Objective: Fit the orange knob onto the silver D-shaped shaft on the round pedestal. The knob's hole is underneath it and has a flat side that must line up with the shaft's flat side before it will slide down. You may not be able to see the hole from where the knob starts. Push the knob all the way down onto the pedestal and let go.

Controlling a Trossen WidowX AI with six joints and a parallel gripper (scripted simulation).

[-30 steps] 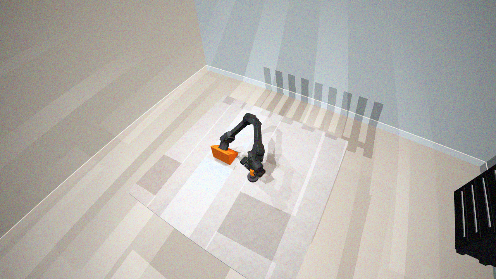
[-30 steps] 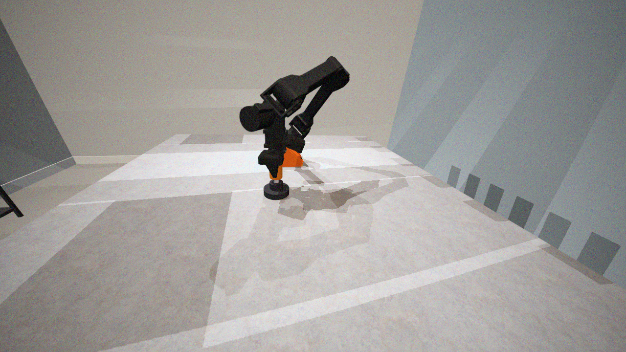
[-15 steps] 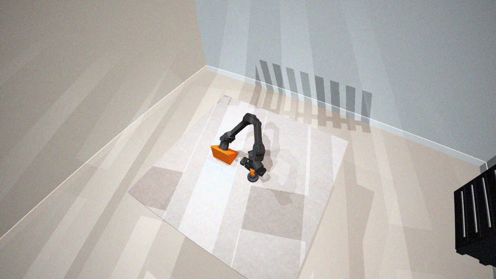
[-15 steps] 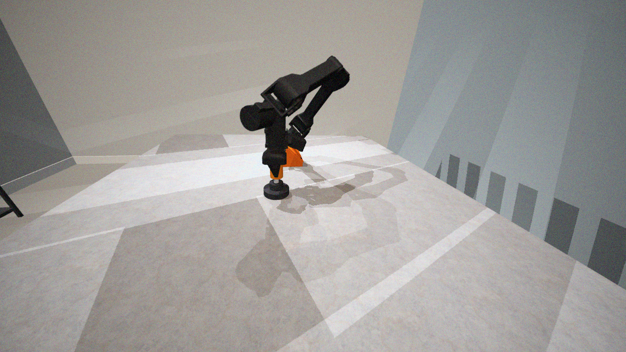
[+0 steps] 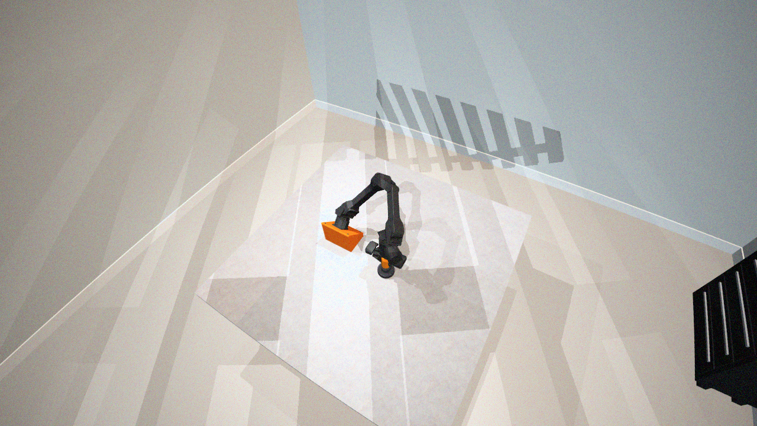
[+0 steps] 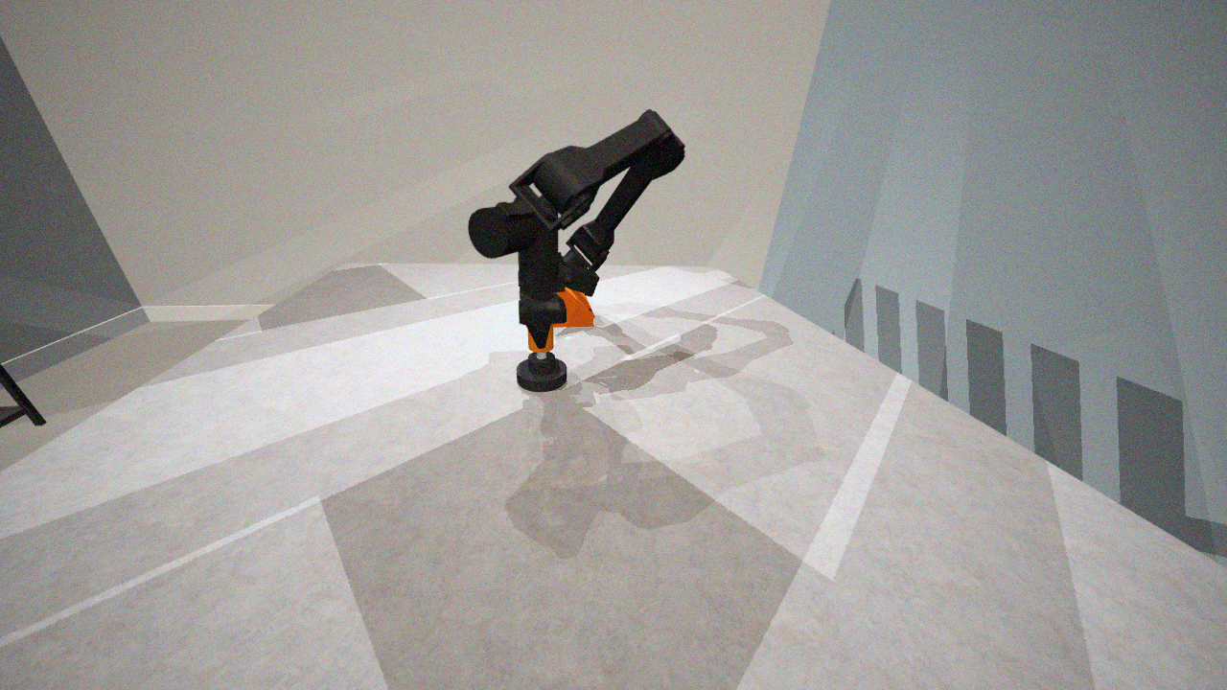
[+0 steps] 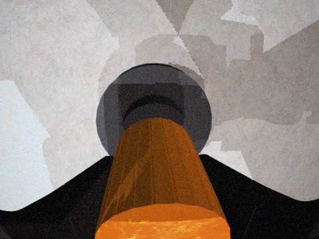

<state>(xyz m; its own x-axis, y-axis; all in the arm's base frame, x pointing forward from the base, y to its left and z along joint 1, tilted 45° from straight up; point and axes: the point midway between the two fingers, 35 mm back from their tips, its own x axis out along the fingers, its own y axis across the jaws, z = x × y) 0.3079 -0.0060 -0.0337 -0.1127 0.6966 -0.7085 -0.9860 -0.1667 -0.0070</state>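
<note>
Now: the orange knob 3 cm above my gripper tip. Round my gripper tip: round dark pedestal (4 cm below).
</note>
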